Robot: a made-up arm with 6 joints. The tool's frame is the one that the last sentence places.
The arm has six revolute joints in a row. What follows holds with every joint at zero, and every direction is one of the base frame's. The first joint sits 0.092 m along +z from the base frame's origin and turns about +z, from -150 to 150 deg. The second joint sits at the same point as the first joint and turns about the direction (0.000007, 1, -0.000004), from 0 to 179.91 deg. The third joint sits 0.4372 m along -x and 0.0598 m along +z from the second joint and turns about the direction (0.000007, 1, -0.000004), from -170 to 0 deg. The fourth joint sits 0.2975 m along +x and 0.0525 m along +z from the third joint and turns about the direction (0.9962, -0.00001, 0.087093), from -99.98 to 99.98 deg. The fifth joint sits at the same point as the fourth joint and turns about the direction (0.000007, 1, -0.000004), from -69.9 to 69.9 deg. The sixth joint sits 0.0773 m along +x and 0.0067 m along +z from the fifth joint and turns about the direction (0.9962, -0.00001, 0.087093), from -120 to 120 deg. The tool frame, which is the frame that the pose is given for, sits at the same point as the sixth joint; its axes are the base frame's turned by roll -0.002, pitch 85.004 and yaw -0.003 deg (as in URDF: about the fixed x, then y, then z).
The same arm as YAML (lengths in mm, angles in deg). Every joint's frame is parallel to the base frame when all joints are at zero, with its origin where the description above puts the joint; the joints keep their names.
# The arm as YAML. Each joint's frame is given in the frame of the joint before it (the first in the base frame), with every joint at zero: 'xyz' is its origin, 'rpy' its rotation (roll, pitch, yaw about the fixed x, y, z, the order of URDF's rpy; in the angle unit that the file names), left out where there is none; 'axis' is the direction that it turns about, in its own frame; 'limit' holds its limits. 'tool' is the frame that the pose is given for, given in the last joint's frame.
units:
  length: mm
  angle: deg
joints:
  - name: joint 1
    type: revolute
    origin:
      xyz: [0.0, 0.0, 92.0]
    axis: "+z"
    limit:
      lower: -150.0
      upper: 150.0
  - name: joint 2
    type: revolute
    origin:
      xyz: [0.0, 0.0, 0.0]
    axis: "+y"
    limit:
      lower: 0.0
      upper: 179.91
  - name: joint 3
    type: revolute
    origin:
      xyz: [-437.2, 0.0, 59.8]
    axis: "+y"
    limit:
      lower: -170.0
      upper: 0.0
  - name: joint 4
    type: revolute
    origin:
      xyz: [297.5, 0.0, 52.5]
    axis: [0.9962, 0.0, 0.0871]
    limit:
      lower: -99.98
      upper: 99.98
  - name: joint 5
    type: revolute
    origin:
      xyz: [0.0, 0.0, 0.0]
    axis: "+y"
    limit:
      lower: -69.9
      upper: 69.9
  - name: joint 6
    type: revolute
    origin:
      xyz: [77.3, 0.0, 6.7]
    axis: [0.9962, 0.0, 0.0871]
    limit:
      lower: -120.0
      upper: 120.0
tool:
  origin:
    xyz: [0.0, 0.0, 0.0]
    rpy: [0.0, 85.0, 0.0]

